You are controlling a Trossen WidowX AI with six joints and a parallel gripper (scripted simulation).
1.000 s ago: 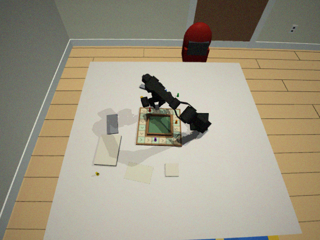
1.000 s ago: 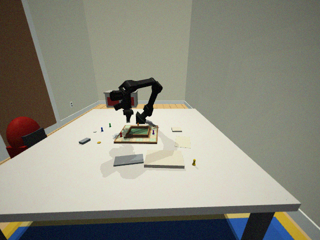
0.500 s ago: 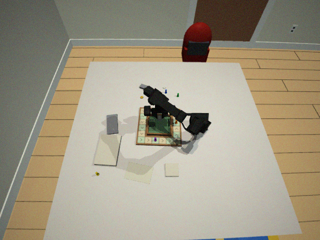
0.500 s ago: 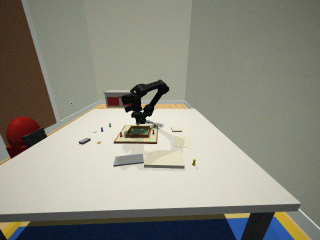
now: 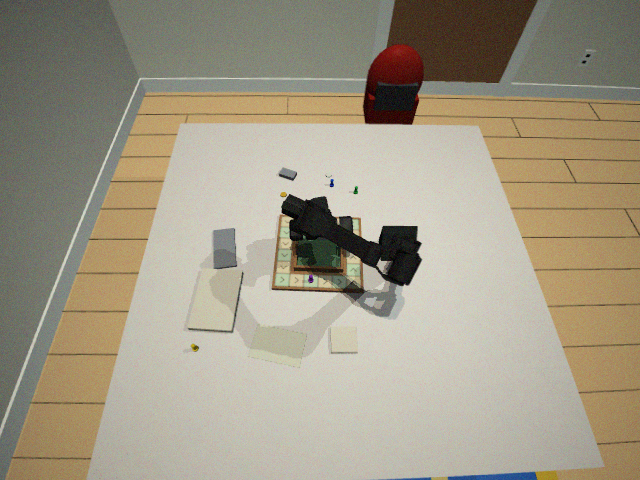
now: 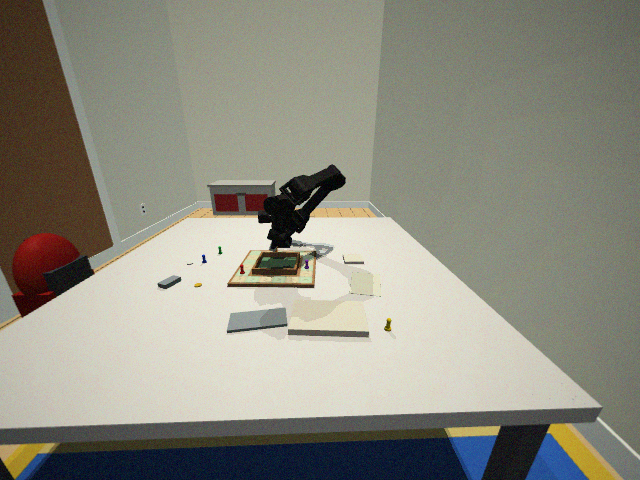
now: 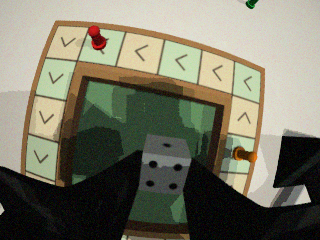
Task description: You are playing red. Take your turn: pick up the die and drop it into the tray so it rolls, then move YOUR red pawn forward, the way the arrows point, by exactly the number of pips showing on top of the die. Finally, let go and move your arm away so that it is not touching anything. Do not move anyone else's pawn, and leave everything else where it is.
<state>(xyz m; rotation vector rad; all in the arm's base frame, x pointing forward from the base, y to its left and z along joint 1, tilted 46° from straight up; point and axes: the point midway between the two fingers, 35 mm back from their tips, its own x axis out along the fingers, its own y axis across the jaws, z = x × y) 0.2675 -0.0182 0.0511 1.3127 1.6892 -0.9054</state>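
My gripper tip is 90 mm to the left of the red pawn, 90 mm short of it and 50 mm above it. Round my gripper tip: tray (70 mm below, 20 mm to the left, 10 mm ahead); white die (right at my gripper tip); orange pawn (100 mm behind, 50 mm below, 10 mm to the right).
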